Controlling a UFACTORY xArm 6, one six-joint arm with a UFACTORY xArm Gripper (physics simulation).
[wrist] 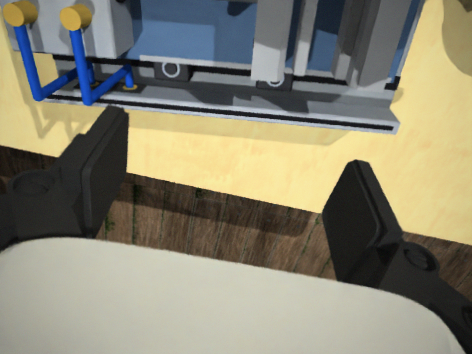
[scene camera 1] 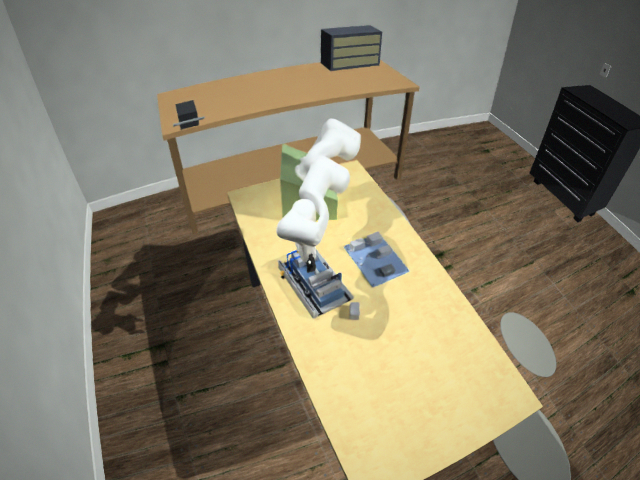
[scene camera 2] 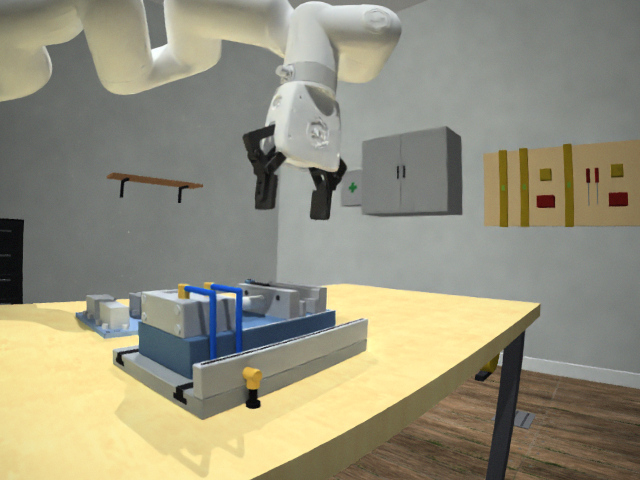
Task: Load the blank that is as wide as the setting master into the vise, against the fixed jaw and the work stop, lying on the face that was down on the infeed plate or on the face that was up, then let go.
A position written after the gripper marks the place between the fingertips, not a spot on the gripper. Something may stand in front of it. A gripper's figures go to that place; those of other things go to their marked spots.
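There's a vise (scene camera 2: 178, 354) sitting 38 cm from the lens, and the gripper (scene camera 2: 293, 214) is 46 cm from the lens.
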